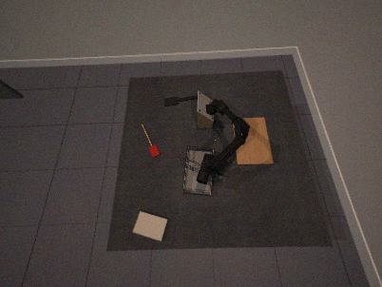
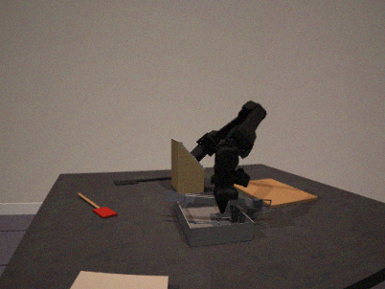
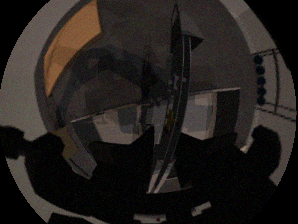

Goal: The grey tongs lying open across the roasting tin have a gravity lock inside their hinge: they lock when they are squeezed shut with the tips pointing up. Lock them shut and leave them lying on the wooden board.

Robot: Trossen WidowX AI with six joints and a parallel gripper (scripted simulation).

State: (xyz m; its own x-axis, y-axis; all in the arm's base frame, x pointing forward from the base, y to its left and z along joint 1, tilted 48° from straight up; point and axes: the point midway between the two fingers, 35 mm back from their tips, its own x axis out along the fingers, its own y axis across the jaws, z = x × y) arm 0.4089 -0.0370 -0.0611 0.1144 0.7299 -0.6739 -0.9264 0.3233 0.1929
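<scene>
Right now the roasting tin is 1 cm behind my gripper tip, 4 cm to the right of it and 1 cm below it. The rest, counted from my gripper tip: wooden board (20 cm behind, 36 cm to the left, 3 cm below); pale flat card (30 cm ahead, 37 cm to the right, 2 cm below); red spatula (25 cm behind, 37 cm to the right, 3 cm below).
</scene>
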